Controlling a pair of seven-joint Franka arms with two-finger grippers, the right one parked.
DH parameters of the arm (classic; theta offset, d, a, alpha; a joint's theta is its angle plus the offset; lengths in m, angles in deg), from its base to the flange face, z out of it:
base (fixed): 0 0 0 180
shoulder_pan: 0 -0.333 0 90
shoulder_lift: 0 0 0 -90
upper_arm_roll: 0 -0.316 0.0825 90
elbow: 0 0 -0.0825 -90
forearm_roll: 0 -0.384 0 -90
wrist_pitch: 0 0 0.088 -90
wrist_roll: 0 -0.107 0 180
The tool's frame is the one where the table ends.
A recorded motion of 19 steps. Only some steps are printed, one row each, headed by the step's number.
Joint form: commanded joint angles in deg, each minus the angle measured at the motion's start. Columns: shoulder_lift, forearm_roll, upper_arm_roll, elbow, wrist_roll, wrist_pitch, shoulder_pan.
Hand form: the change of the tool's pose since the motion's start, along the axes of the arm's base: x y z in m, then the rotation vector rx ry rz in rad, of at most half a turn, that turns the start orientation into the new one. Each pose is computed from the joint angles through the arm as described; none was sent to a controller.
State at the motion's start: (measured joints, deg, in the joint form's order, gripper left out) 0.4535 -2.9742 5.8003 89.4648 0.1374 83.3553 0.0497
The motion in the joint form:
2: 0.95 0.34 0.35 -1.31 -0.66 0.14 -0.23
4: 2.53 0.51 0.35 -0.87 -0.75 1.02 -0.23
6: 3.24 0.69 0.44 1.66 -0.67 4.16 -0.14
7: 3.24 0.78 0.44 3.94 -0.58 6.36 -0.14
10: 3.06 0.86 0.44 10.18 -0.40 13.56 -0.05
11: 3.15 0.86 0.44 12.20 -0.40 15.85 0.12
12: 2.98 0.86 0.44 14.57 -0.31 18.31 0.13
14: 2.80 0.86 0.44 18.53 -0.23 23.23 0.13
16: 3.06 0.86 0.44 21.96 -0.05 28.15 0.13
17: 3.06 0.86 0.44 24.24 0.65 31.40 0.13
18: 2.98 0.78 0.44 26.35 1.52 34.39 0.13
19: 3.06 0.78 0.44 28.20 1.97 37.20 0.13
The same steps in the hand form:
2: 0.0055 -0.0019 0.0016 -0.0098 -0.0073 -0.0136
4: 0.0146 -0.0024 -0.0160 -0.0140 0.0130 -0.0157
6: 0.0214 -0.0052 -0.0393 -0.0183 0.0151 -0.0195
7: 0.0229 -0.0058 -0.0549 -0.0197 0.0166 -0.0193
10: 0.0255 -0.0079 -0.0946 -0.0231 -0.0030 -0.0222
11: 0.0256 -0.0098 -0.1090 -0.0239 -0.0060 -0.0266
12: 0.0241 -0.0101 -0.1234 -0.0243 -0.0106 -0.0268
14: 0.0221 -0.0104 -0.1472 -0.0269 -0.0303 -0.0285
16: 0.0211 -0.0108 -0.1708 -0.0305 -0.0516 -0.0284
17: 0.0192 -0.0109 -0.1846 -0.0322 -0.0689 -0.0181
18: 0.0167 -0.0109 -0.1964 -0.0325 -0.0862 -0.0055
19: 0.0147 -0.0110 -0.2078 -0.0349 -0.1017 0.0007

